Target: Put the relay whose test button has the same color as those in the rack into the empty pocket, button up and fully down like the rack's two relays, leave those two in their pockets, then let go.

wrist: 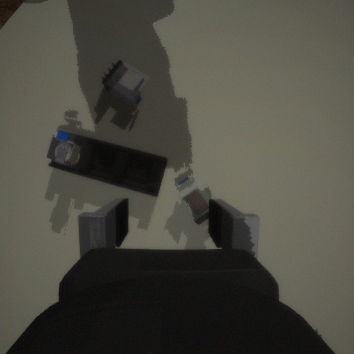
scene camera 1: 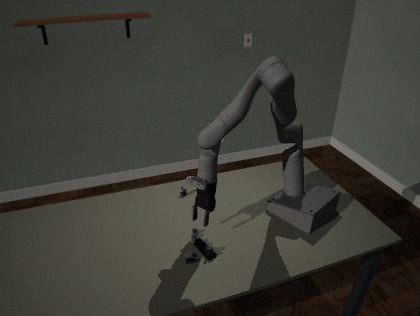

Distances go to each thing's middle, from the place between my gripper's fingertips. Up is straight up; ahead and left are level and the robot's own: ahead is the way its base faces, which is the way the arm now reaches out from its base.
Right now my hand is 10 mm past the black rack (wrist: 137, 170), 70 mm to the right of it and 70 mm above it.
